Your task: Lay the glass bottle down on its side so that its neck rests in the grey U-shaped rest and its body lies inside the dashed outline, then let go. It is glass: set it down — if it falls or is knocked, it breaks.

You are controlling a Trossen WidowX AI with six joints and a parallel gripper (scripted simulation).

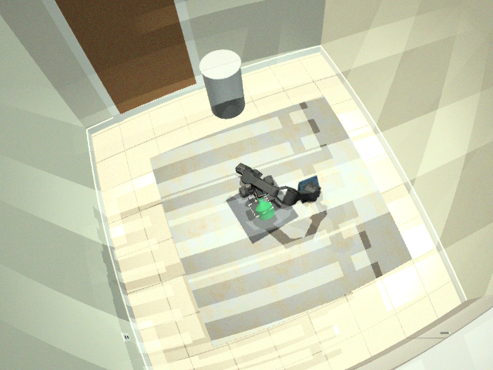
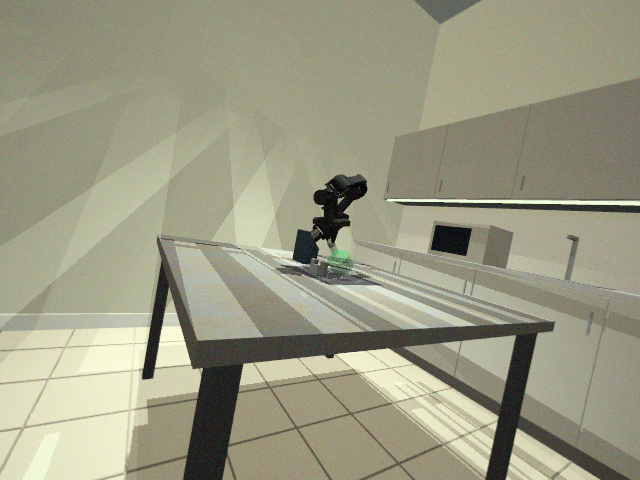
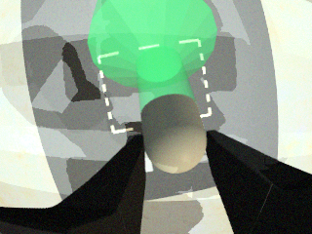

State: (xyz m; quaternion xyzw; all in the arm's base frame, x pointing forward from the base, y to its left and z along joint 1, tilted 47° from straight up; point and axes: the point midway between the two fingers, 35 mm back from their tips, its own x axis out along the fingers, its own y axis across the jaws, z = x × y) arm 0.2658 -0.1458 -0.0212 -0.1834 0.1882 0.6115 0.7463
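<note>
Now: gripper tip 4 cm to the right of the green glass bottle and 4 cm above it. The rest, counted from my gripper tip: dark grey mat 14 cm below, 4 cm to the left.
</note>
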